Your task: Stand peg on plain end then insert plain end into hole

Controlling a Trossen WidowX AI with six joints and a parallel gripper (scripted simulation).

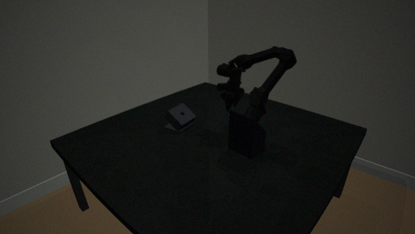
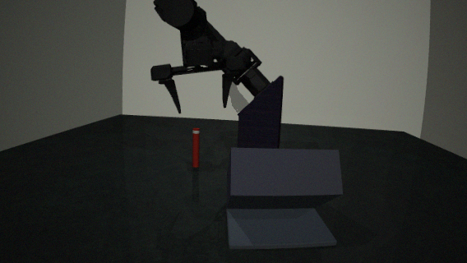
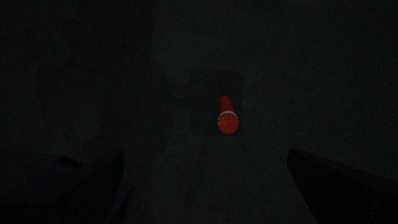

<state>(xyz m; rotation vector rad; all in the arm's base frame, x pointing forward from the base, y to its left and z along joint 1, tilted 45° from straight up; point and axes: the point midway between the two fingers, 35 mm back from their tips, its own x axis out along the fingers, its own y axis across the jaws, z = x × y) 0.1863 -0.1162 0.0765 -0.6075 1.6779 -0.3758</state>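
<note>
Right now my gripper tip is 1 cm short of the red peg, 1 cm to the left of it and 6 cm above it. The rest, counted from my gripper tip: grey sloped panel 23 cm ahead, 14 cm to the left, 6 cm below.
</note>
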